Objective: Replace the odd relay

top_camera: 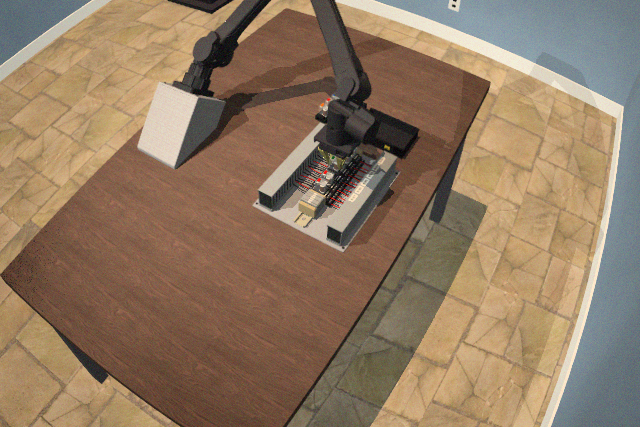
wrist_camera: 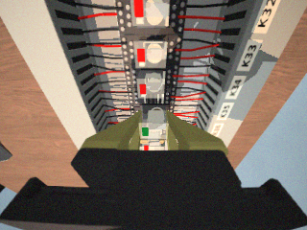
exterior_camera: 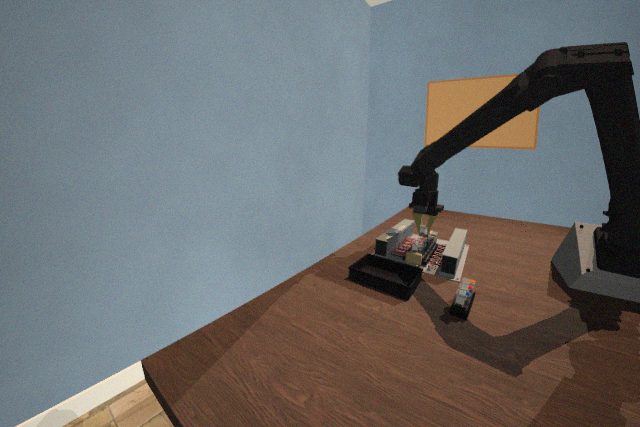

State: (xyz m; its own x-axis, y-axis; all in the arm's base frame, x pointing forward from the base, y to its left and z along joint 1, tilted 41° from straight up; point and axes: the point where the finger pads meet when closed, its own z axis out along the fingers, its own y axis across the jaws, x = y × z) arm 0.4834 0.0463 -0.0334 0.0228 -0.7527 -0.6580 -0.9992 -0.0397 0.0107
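Right now the black tray is 3 cm ahead of my hand, 25 cm to the left of it and 6 cm below it.
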